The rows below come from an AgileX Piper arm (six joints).
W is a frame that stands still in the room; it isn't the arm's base.
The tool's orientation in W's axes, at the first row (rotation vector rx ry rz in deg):
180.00, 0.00, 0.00
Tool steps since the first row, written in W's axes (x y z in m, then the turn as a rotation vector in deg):
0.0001, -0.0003, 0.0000, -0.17, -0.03, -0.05
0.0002, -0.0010, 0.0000, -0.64, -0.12, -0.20
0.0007, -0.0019, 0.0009, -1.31, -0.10, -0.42
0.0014, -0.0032, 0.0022, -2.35, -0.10, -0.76
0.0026, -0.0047, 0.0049, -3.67, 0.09, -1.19
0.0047, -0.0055, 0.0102, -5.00, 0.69, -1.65
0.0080, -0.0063, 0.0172, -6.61, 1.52, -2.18
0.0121, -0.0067, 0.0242, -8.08, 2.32, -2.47
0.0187, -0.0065, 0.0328, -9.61, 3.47, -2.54
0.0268, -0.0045, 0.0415, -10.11, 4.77, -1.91
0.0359, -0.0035, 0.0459, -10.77, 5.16, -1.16
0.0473, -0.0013, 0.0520, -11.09, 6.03, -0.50
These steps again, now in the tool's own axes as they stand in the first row. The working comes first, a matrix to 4 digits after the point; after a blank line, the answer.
The tool's axes in the first row as the columns of a matrix, in W's axes (used below as rounded here):
1.0000, 0.0000, 0.0000
0.0000, -1.0000, 0.0000
0.0000, 0.0000, -1.0000

0.0001, 0.0003, 0.0000, -0.17, 0.03, 0.05
0.0002, 0.0010, 0.0000, -0.64, 0.12, 0.20
0.0007, 0.0019, -0.0009, -1.31, 0.10, 0.42
0.0014, 0.0032, -0.0022, -2.35, 0.10, 0.76
0.0026, 0.0047, -0.0049, -3.67, -0.09, 1.19
0.0047, 0.0055, -0.0102, -5.00, -0.69, 1.65
0.0080, 0.0063, -0.0172, -6.61, -1.52, 2.18
0.0121, 0.0067, -0.0242, -8.08, -2.32, 2.47
0.0187, 0.0065, -0.0328, -9.61, -3.47, 2.54
0.0268, 0.0045, -0.0415, -10.11, -4.77, 1.91
0.0359, 0.0035, -0.0459, -10.77, -5.16, 1.16
0.0473, 0.0013, -0.0520, -11.09, -6.03, 0.50

